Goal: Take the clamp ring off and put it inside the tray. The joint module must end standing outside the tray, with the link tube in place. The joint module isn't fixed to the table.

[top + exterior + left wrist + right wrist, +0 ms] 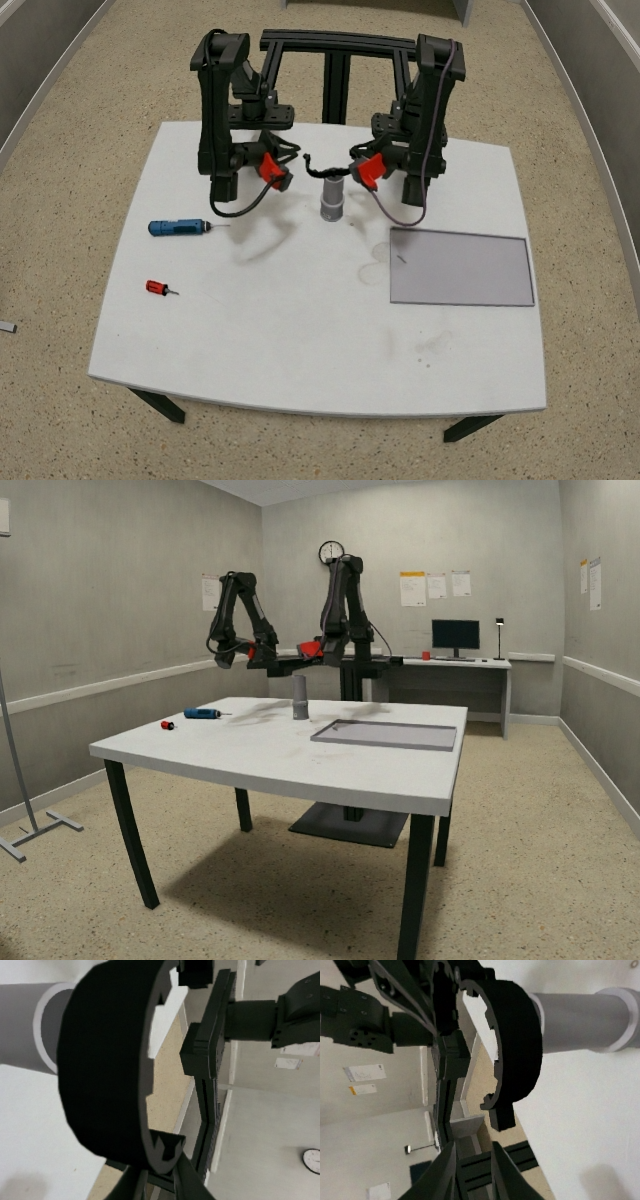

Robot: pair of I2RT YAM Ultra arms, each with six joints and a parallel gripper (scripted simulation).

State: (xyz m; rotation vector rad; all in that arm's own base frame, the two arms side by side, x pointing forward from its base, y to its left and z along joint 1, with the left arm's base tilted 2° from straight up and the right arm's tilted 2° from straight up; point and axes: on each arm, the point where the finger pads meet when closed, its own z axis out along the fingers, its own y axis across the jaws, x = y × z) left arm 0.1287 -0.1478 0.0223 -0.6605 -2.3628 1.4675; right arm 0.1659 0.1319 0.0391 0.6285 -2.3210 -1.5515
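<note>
My right gripper is now 2 cm short of the black clamp ring, 9 cm to the right of it and 2 cm above it. The rest, counted from my right hand: grey joint module 10 cm to the left, 21 cm below; small grey pin 12 cm ahead, 28 cm to the left, 23 cm below; grey link tube 10 cm to the left, 13 cm below.
My left gripper is now 5 cm to the left of the black clamp ring, 5 cm short of it and 1 cm above it. The rest, counted from my left hand: grey joint module 19 cm below, 4 cm to the right, 4 cm ahead; small grey pin 21 cm below, 16 cm ahead, 14 cm to the left; grey link tube 11 cm below, 4 cm to the right, 4 cm ahead.
</note>
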